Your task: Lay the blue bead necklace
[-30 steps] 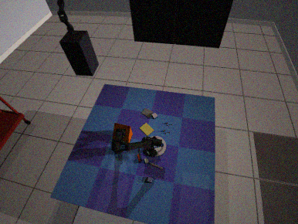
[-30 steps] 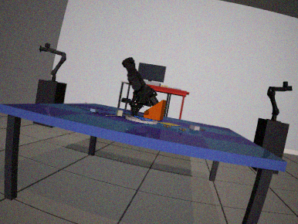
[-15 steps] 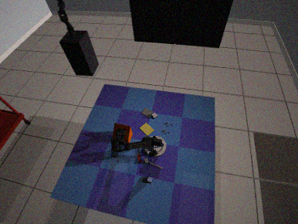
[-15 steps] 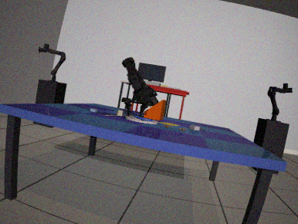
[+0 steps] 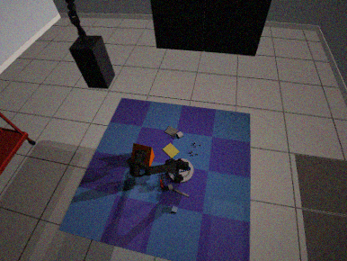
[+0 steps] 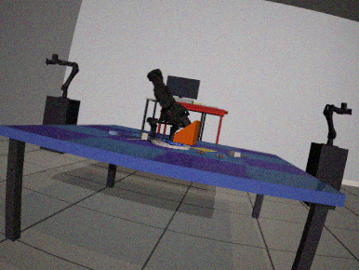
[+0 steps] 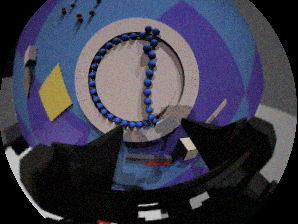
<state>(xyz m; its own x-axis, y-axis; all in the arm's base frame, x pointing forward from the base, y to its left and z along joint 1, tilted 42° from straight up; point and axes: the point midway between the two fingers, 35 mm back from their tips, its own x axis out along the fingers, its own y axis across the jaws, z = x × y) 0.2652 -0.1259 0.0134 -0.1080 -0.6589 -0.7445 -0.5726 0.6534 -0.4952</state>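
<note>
Now: gripper tip 4 cm short of the round white bead board, 5 cm to the right of it and 1 cm above it. The rest, counted from my gripper tip: red-handled tool: 9 cm behind, 7 cm to the right, 2 cm below; yellow card: 7 cm behind, 22 cm to the left, 2 cm below; thin pale stick: 7 cm ahead, 13 cm to the right, 2 cm below.
</note>
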